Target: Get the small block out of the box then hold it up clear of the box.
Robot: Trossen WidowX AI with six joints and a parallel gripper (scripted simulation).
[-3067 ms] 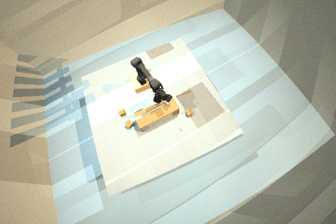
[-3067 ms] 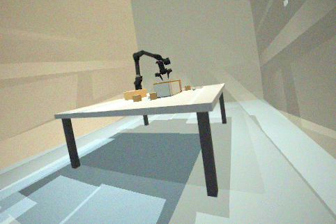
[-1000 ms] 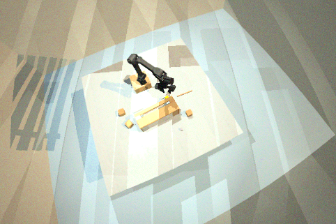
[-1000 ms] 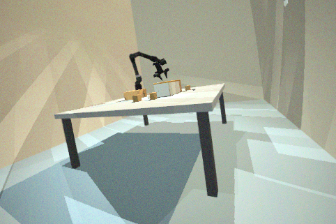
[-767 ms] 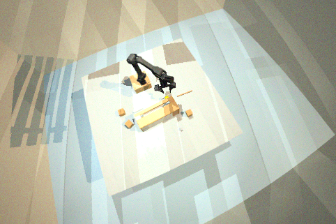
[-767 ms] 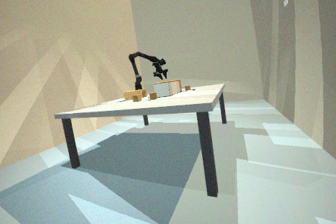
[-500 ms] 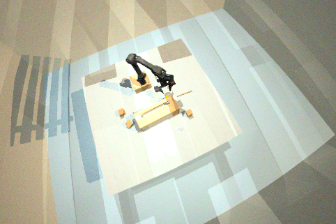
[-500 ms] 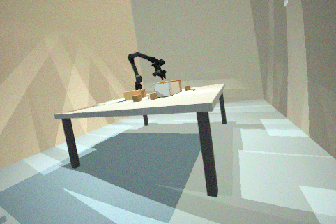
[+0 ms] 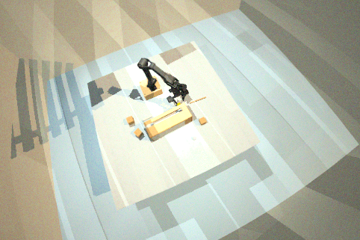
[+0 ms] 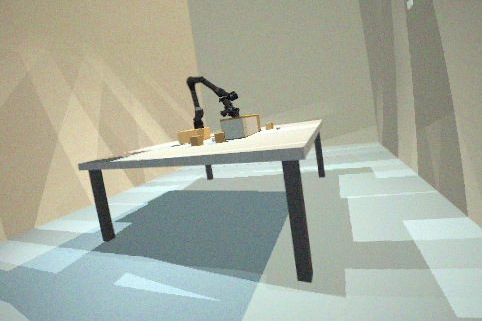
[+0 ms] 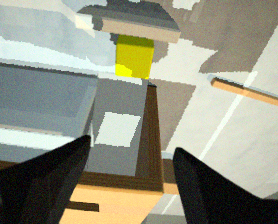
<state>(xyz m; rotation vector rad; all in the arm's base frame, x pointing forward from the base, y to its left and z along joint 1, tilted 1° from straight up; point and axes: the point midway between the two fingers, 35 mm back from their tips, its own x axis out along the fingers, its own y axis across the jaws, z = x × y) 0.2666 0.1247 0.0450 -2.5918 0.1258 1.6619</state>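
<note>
My gripper tip is now 90 mm above the yellow block and 20 mm past it. Also, from my gripper tip: tan box (170 mm to the right, 40 mm below, 40 mm ahead); thin orange stick (170 mm to the left, 100 mm below, 30 mm ahead).
</note>
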